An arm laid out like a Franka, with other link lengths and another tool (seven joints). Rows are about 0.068 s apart.
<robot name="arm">
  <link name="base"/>
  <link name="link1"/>
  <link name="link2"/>
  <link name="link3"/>
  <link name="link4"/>
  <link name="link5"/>
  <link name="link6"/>
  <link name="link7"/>
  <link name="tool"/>
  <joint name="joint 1" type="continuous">
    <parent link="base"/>
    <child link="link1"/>
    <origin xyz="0 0 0.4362"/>
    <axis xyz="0 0 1"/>
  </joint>
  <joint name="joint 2" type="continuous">
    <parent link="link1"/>
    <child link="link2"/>
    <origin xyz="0 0 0" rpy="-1.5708 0 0"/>
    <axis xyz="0 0 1"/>
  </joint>
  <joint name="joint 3" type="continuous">
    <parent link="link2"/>
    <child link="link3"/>
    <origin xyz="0 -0.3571 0" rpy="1.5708 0 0"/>
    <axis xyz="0 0 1"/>
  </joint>
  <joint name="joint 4" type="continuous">
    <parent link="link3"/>
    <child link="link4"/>
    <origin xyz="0.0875 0 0" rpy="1.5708 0 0"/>
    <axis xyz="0 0 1"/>
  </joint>
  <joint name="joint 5" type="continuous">
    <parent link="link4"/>
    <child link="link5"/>
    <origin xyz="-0.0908 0.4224 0" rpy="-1.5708 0 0"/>
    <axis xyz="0 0 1"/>
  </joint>
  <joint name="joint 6" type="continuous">
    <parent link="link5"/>
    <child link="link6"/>
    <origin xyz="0 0 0" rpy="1.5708 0 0"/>
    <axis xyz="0 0 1"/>
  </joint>
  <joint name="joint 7" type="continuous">
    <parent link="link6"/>
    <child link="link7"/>
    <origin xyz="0.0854 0 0" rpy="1.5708 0 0"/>
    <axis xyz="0 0 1"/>
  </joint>
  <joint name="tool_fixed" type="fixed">
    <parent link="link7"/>
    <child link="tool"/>
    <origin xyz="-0.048 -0.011 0.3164" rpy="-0.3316 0 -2.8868"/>
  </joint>
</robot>
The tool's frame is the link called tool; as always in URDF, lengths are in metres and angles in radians. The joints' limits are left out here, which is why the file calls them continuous.
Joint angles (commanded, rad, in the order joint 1, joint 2, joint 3, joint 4, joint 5, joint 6, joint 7), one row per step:
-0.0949, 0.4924, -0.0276, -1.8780, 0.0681, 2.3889, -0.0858
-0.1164, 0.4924, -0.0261, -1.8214, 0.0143, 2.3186, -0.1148
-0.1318, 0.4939, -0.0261, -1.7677, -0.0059, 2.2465, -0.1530
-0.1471, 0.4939, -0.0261, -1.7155, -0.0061, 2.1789, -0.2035
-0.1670, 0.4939, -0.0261, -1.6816, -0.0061, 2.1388, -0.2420
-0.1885, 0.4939, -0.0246, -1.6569, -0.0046, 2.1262, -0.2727
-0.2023, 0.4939, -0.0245, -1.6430, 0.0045, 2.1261, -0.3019
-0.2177, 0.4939, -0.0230, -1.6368, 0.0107, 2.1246, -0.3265
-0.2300, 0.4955, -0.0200, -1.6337, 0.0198, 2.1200, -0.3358
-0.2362, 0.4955, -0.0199, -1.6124, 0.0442, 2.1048, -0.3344
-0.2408, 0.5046, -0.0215, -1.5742, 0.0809, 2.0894, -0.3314
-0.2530, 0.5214, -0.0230, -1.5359, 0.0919, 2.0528, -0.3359
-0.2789, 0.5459, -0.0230, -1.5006, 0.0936, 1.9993, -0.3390
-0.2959, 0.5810, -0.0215, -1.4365, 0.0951, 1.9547, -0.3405
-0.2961, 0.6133, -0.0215, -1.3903, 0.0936, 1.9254, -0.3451
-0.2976, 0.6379, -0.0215, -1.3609, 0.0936, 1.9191, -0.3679
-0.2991, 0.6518, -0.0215, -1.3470, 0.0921, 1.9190, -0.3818
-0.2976, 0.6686, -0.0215, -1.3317, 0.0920, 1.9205, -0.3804
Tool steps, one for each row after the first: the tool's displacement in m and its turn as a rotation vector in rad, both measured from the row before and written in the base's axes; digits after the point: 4 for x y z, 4 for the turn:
0.0049, -0.0249, 0.0198, -0.0341, 0.0183, 0.0482
0.0024, -0.0166, 0.0187, -0.0117, 0.0224, 0.0361
0.0028, -0.0131, 0.0199, 0.0034, 0.0159, 0.0348
0.0010, -0.0155, 0.0133, 0.0024, 0.0066, 0.0183
0.0047, -0.0157, 0.0102, 0.0005, -0.0119, 0.0098
0.0045, -0.0096, 0.0060, 0.0051, -0.0150, 0.0107
0.0003, -0.0095, 0.0026, 0.0049, -0.0059, 0.0073
-0.0014, -0.0043, 0.0001, 0.0097, 0.0007, -0.0051
0.0054, 0.0009, 0.0089, 0.0189, -0.0112, -0.0197
0.0119, 0.0026, 0.0105, 0.0268, -0.0213, -0.0263
0.0009, -0.0068, 0.0043, 0.0136, 0.0115, -0.0115
-0.0099, -0.0147, -0.0030, 0.0152, 0.0396, -0.0194
0.0041, -0.0115, 0.0026, 0.0079, 0.0136, -0.0109
0.0041, -0.0016, -0.0032, 0.0042, 0.0144, 0.0077
0.0050, -0.0038, -0.0050, 0.0014, -0.0007, 0.0220
0.0025, -0.0031, -0.0040, -0.0008, -0.0007, 0.0131
0.0038, -0.0001, -0.0055, -0.0005, 0.0003, 0.0002

